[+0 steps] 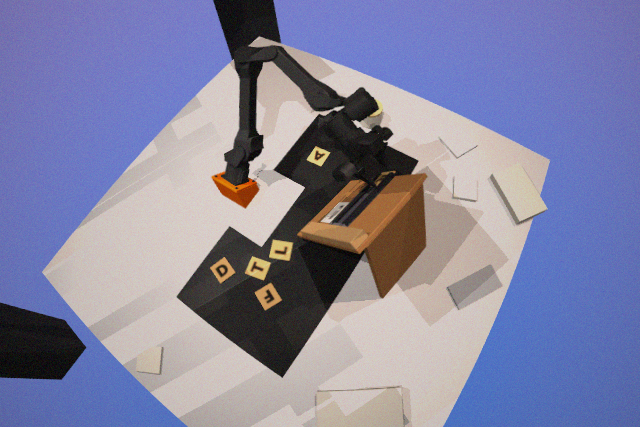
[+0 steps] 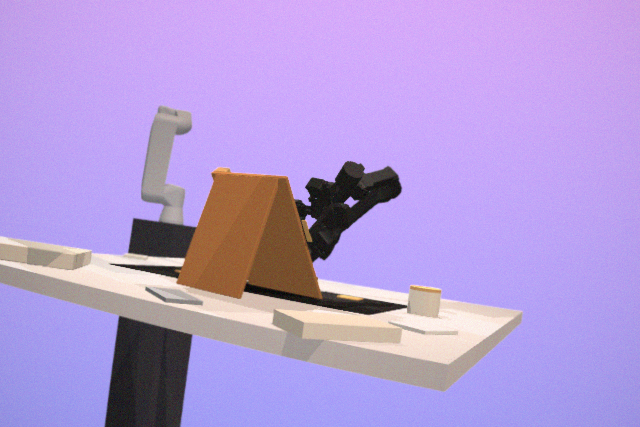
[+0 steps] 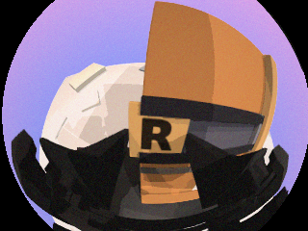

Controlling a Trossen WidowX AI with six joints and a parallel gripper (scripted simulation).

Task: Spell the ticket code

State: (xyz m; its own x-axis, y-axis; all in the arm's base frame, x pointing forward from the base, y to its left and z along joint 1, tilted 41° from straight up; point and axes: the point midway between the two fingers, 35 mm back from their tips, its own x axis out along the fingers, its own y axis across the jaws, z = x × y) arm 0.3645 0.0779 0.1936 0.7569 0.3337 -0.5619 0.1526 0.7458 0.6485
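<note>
Now: the white ticket 11 cm to the right of my gripper tip, 8 cm below it and 7 cm behind it. From my gripper tip the other things lie so: grey slab: 37 cm ahead, 16 cm below, 6 cm to the right.
</note>
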